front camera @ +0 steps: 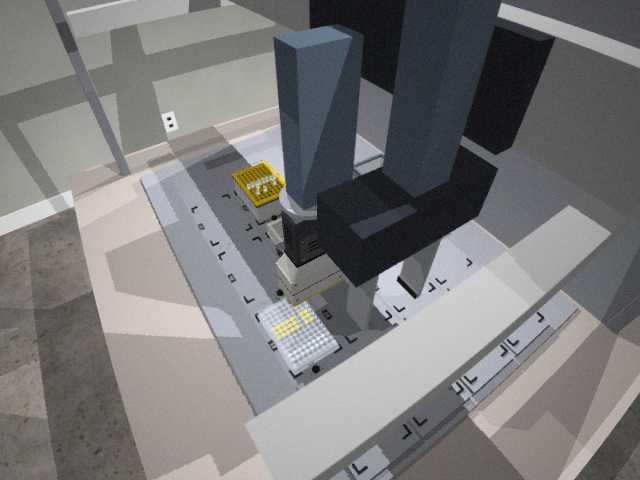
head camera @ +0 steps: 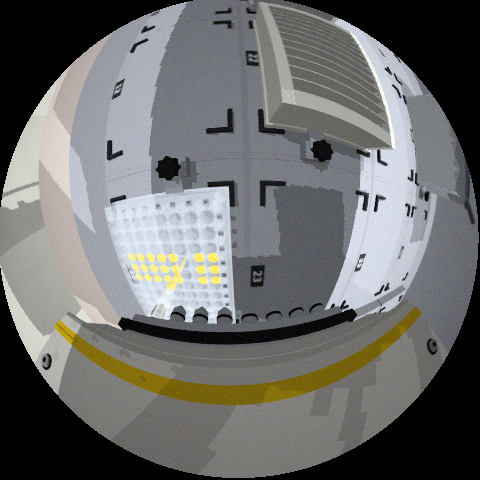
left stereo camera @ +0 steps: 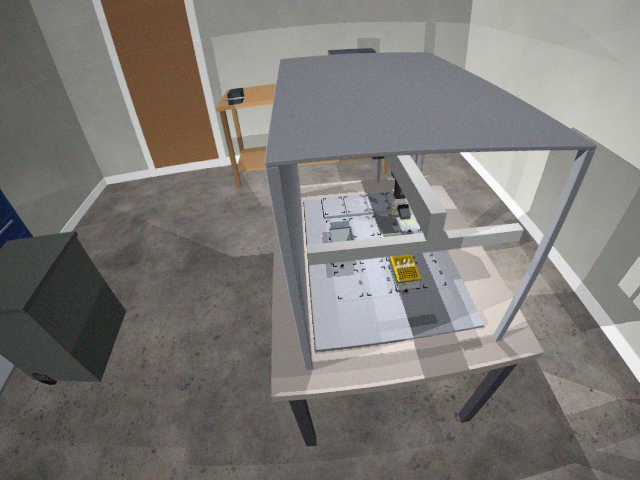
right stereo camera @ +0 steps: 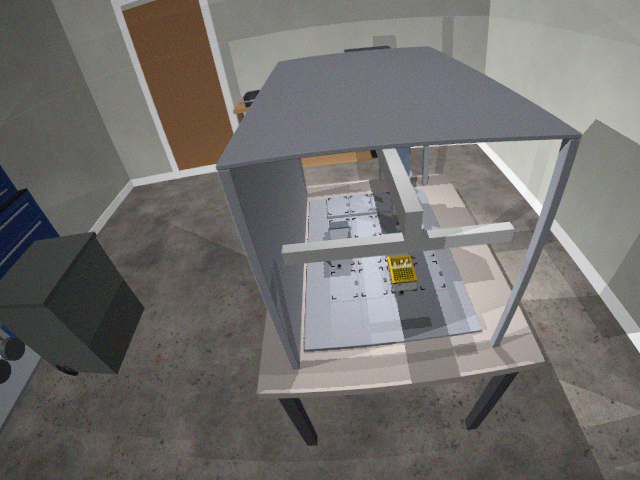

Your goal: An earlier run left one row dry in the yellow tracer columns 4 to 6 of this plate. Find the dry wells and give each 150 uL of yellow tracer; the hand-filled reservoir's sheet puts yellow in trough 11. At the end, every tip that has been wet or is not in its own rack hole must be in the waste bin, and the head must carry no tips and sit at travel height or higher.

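The clear plate point(front camera: 306, 345) point(head camera: 230, 250) has yellow wells in three lines, with a gap between two groups. The pipetting head point(front camera: 310, 281) point(head camera: 235, 380) is low, close to the plate. One tip point(head camera: 172, 284) with yellow liquid hangs from its leftmost channel in the head view, its end over the gap; whether it touches a well cannot be told. The other visible nozzles are bare. The ribbed reservoir point(head camera: 285, 75) point(front camera: 275, 232) shows no coloured liquid from here. The yellow tip rack point(front camera: 258, 198) point(left stereo camera: 405, 273) point(right stereo camera: 403, 276) holds several pale tips. The parked plate gripper point(front camera: 387, 311) has its paddles apart, nothing between them.
A grey open box point(left stereo camera: 340, 232) point(right stereo camera: 339, 230) stands on the deck, left of the rack in the stereo views. Black knobs point(head camera: 168, 168) point(head camera: 321, 150) sit beside the plate and the reservoir. The gantry beam point(front camera: 429, 341) crosses above the deck.
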